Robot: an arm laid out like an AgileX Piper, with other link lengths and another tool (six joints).
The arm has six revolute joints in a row. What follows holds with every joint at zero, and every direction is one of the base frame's.
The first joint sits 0.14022 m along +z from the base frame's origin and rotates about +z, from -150 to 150 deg.
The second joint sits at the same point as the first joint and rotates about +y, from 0 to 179.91 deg.
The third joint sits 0.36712 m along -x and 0.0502 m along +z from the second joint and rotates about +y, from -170 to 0 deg.
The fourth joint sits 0.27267 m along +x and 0.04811 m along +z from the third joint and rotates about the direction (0.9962, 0, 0.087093), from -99.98 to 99.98 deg.
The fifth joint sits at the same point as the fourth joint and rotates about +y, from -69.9 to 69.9 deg.
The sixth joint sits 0.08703 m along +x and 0.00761 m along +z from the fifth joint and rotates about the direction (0.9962, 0, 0.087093), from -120 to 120 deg.
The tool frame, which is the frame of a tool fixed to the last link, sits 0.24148 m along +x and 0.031 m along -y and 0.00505 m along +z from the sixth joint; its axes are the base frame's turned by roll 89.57, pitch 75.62 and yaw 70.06 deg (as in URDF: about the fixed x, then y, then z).
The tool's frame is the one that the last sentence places.
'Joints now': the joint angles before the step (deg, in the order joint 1, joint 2, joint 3, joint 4, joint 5, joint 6). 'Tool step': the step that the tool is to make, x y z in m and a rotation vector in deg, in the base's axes. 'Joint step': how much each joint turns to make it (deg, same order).
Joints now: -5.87, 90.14, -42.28, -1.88, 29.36, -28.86
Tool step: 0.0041, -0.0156, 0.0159, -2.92, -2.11, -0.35
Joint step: 0.01, -1.97, 0.00, -5.50, -0.27, 4.28
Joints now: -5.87, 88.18, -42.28, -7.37, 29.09, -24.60
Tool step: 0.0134, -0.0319, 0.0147, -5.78, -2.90, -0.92
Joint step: -0.01, -0.11, -0.01, -12.85, -2.26, 10.54
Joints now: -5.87, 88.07, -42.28, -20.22, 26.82, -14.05
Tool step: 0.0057, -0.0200, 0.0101, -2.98, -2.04, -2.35
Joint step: 0.00, 0.00, 0.00, -9.04, -0.63, 9.48
